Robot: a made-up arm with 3 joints.
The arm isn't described. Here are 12 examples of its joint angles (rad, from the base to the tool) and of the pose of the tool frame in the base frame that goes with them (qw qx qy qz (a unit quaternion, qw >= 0); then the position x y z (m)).
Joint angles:
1: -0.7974 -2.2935 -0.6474
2: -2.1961 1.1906 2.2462
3: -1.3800 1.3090 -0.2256
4: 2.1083 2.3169 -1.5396
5: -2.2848 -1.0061 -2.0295
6: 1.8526 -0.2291 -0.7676
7: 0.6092 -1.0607 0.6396
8: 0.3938 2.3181 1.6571
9: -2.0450 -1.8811 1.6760
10: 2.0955 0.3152 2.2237
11: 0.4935 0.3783 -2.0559
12: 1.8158 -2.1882 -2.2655
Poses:
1: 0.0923 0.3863 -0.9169 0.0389 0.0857 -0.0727 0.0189
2: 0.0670 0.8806 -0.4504 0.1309 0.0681 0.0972 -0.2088
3: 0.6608 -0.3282 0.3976 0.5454 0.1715 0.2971 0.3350
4: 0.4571 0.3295 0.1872 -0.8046 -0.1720 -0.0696 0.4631
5: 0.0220 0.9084 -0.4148 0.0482 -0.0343 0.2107 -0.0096
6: 0.5277 -0.3821 -0.2872 -0.7022 -0.0724 0.1529 0.3665
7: 0.9329 -0.0627 -0.1994 -0.2933 -0.0984 -0.0680 0.6068
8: 0.3970 -0.1789 -0.8967 -0.0792 -0.2670 -0.0104 -0.0845
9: 0.5185 0.0874 -0.0534 0.8489 0.1305 -0.0088 0.6777
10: 0.1483 0.8273 0.4770 -0.2571 -0.2987 -0.2922 -0.0593
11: 0.6481 -0.1817 -0.7213 -0.1632 -0.1965 -0.0216 0.0744
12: 0.3754 0.6246 0.4876 -0.4808 -0.1961 -0.3221 0.3358
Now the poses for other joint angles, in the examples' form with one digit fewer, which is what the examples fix.
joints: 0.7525 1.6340 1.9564
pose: 0.207 -0.358 -0.907 -0.082 -0.124 -0.038 -0.193
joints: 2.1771 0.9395 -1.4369
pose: 0.450 -0.218 -0.114 -0.859 -0.031 0.152 0.393
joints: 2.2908 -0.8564 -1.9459
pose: 0.070 -0.898 -0.407 -0.154 -0.160 -0.012 -0.021
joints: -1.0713 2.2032 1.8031
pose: 0.360 0.463 -0.781 0.214 -0.018 -0.267 -0.090
